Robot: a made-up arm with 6 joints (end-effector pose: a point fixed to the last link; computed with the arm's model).
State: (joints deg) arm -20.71 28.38 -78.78 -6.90 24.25 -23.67
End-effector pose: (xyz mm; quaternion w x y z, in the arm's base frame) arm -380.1 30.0 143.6 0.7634 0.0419 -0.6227 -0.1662
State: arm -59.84 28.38 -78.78 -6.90 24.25 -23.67
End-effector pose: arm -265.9 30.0 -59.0 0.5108 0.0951 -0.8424 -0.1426
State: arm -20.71 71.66 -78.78 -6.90 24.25 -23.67
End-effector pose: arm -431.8 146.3 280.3 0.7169 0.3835 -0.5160 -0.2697
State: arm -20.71 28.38 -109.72 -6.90 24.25 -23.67
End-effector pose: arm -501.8 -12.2 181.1 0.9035 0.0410 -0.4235 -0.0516
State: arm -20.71 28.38 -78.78 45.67 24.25 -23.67
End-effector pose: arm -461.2 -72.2 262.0 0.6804 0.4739 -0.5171 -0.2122
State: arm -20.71 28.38 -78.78 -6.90 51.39 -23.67
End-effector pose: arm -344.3 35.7 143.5 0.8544 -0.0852 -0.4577 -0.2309
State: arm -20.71 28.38 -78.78 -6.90 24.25 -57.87
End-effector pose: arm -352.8 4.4 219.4 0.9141 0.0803 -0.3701 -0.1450
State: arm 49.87 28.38 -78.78 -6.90 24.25 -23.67
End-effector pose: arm -207.8 30.0 505.9 0.9829 -0.0618 -0.0673 -0.1599
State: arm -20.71 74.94 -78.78 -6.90 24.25 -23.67
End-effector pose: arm -436.8 150.1 293.4 0.7090 0.4077 -0.5047 -0.2762
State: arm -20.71 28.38 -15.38 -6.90 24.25 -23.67
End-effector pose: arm -142.5 17.4 258.3 0.3191 0.0344 -0.8779 -0.3554
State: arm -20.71 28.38 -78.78 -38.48 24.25 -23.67
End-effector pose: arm -326.4 17.9 50.5 0.7371 -0.2278 -0.6246 -0.1211
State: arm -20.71 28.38 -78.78 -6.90 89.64 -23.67
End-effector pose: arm -300.3 30.1 119.1 0.9009 -0.2545 -0.1841 -0.2996
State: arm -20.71 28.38 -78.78 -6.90 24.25 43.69
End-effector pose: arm -297.9 51.4 8.5 0.2876 -0.0412 -0.9427 -0.1644
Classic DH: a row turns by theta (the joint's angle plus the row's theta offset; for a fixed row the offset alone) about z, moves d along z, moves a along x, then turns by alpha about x. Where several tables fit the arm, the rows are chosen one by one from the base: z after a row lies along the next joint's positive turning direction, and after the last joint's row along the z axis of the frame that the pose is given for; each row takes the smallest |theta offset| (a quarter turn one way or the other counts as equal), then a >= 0, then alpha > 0; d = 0 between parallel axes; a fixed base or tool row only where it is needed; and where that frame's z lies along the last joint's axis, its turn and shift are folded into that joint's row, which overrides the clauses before.
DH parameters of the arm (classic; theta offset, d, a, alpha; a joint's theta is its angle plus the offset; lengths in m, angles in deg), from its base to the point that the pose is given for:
base (fixed): 0 0.203 -0.038 -90
joint 1: -90 -0.096 0.285 -90
joint 2: 0 -0.231 -0.027 -90
joint 3: -90 0.182 0.137 -90
joint 4: -41.73 -0.0833 -0.0233 -115.61
joint 5: -64.71 0.0605 0.0855 -133.96
joint 6: -54.64 -0.1256 0.0201 91.3
tool (fixed): 178.88 0.1425 0 0

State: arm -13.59 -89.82 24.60 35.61 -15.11 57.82
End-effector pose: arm -122.2 -136.5 382.2 0.2890 -0.6933 0.4398 -0.4924
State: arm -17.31 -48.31 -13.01 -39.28 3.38 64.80
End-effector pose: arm 22.6 -369.6 517.6 0.5698 0.1680 0.6139 -0.5199
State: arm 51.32 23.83 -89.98 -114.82 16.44 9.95
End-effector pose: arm -384.8 -316.9 447.5 0.5966 -0.3093 -0.2615 0.6928
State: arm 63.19 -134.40 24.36 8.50 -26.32 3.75
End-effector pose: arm 301.9 -183.6 330.4 0.0922 0.8196 -0.1836 0.5349
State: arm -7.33 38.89 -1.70 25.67 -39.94 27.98
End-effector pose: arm -122.3 66.8 368.8 0.6133 -0.2194 0.7331 0.1957
